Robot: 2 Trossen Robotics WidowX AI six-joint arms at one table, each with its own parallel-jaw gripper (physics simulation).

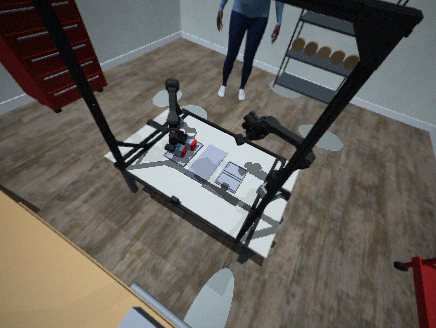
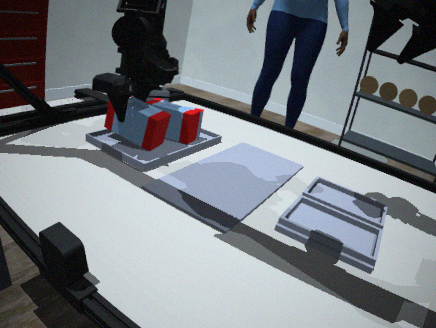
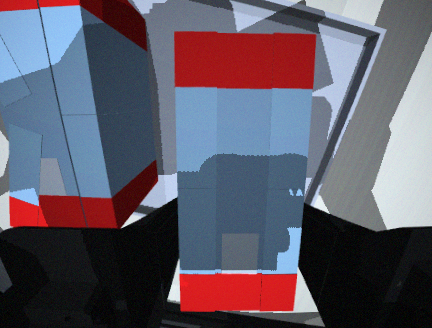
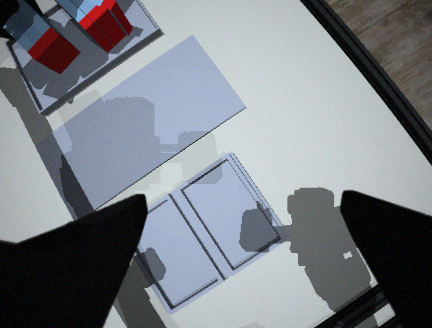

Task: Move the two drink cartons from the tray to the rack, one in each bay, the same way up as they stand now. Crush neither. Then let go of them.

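Places are measured from the left arm's base along level axes (x right, y up, z back), in centimetres.
Pixels of known places: left gripper, between the fingertips: [image 1: 175,148] [image 2: 129,118] [image 3: 232,200] [image 4: 30,26]; right gripper, between the fingertips: [image 2: 384,57] [image 4: 243,202].
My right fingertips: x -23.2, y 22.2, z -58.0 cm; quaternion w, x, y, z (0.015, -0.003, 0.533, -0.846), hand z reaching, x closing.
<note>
Ahead of a thing's pixels: the offset from my right fingertips to its top centre. Level surfaces: height alone.
Two blue drink cartons with red ends lie on their sides in the grey tray @(dy -26.2, dx +27.9, dz +28.8 cm) [image 1: 175,159] [image 2: 161,157] [image 4: 143,29]. My left gripper [image 1: 175,146] [image 2: 129,109] [image 3: 232,200] is shut on the nearer carton @(dy -18.3, dx +33.0, dz +27.7 cm) [image 1: 180,150] [image 2: 135,125] [image 3: 244,130], one finger on each long side, low over the tray. The other carton @(dy -20.4, dx +23.9, dz +31.7 cm) [image 1: 192,144] [image 2: 179,120] [image 3: 101,114] [image 4: 101,16] lies beside it. The two-bay rack @(dy -25.8, dx +6.0, dz -5.9 cm) [image 1: 232,176] [image 2: 291,228] [image 4: 198,237] is empty. My right gripper [image 1: 239,138] [image 4: 243,202] is open and hangs high above the rack.
A flat grey mat @(dy -27.4 cm) [image 1: 208,161] [image 2: 236,176] [image 4: 149,107] lies between the tray and the rack. A person [image 1: 246,32] [image 2: 301,49] stands behind the table. A shelf unit [image 1: 314,88] is at the back right. Black frame posts [image 1: 86,94] rise at the table's corners.
</note>
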